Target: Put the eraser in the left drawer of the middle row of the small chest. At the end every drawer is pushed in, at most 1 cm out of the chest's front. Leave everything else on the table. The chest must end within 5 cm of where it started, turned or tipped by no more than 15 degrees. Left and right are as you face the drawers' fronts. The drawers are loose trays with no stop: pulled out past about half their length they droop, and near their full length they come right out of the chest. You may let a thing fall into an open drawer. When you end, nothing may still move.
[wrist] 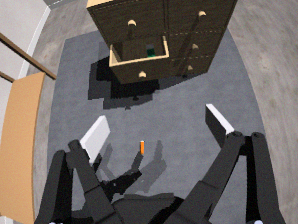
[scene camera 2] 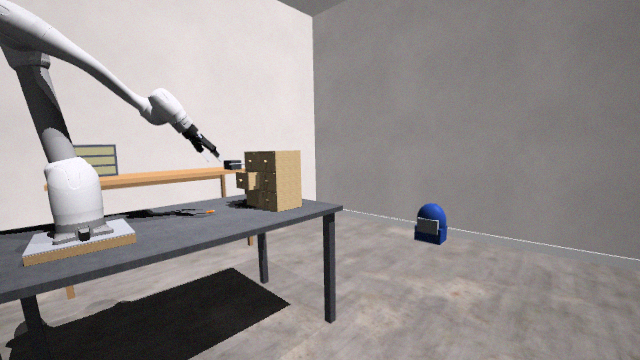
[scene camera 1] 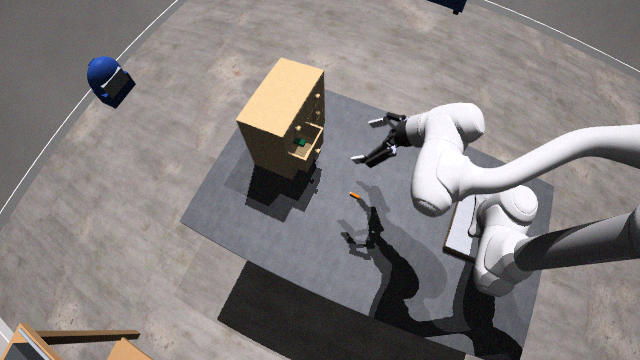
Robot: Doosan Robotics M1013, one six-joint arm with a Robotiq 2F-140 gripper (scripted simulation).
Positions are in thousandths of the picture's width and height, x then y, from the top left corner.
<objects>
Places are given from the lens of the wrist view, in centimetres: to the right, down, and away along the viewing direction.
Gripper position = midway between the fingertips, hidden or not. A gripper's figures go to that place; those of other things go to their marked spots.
my gripper (wrist: 522, 533): 1, 1, 19
drawer (wrist: 529, 301): 2, -11, 35
</objects>
